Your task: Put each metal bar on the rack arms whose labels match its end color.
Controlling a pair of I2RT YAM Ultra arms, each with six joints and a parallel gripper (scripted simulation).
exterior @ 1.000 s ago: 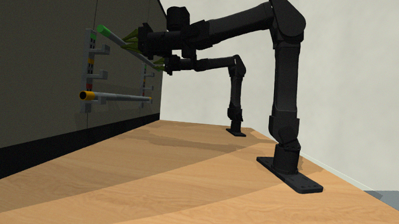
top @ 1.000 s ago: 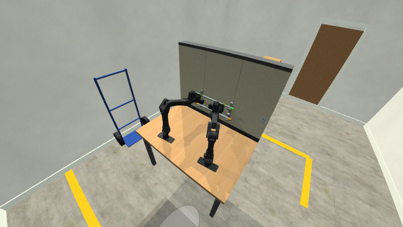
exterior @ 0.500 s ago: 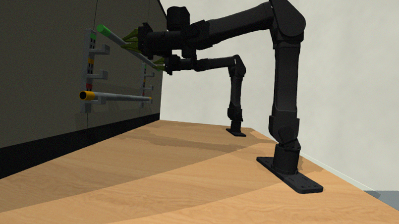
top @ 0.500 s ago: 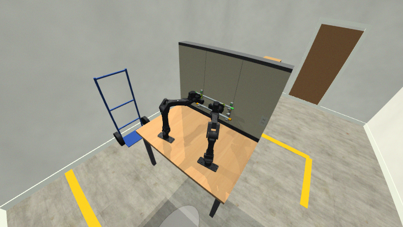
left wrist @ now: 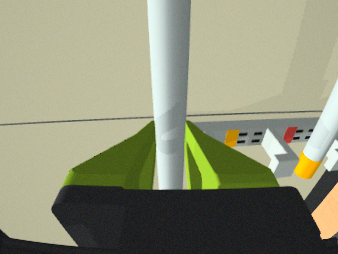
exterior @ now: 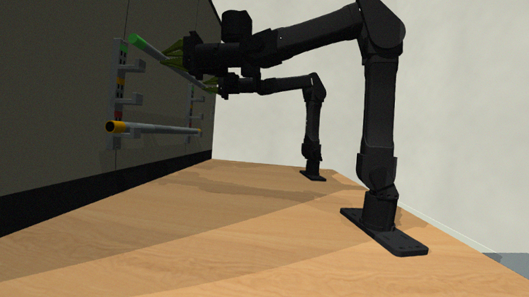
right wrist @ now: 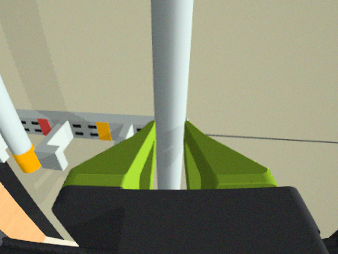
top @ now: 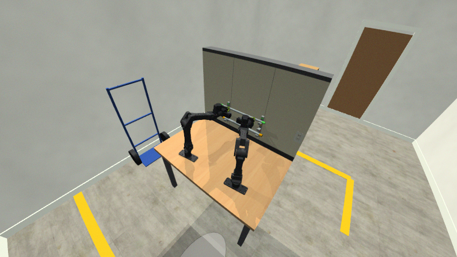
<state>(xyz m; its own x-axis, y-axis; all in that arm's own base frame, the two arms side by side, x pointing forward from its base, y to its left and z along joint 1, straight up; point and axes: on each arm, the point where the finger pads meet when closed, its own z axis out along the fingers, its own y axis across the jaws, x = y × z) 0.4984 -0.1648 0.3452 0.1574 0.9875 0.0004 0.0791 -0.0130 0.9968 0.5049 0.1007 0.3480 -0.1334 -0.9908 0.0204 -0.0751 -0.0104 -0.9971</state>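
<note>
The green-ended bar is 1 cm ahead of my right hand and 15 cm to the left of it. The rest, counted from my right hand: orange-ended bar (5 cm ahead, 15 cm to the left, 18 cm below); then wall panel (16 cm ahead, 13 cm to the left, 8 cm above).
Now: left hand 150 mm to the left of the green-ended bar. Round my left hand: orange-ended bar (40 mm ahead, 150 mm to the right, 180 mm below); wall panel (140 mm ahead, 170 mm to the right, 80 mm above).
</note>
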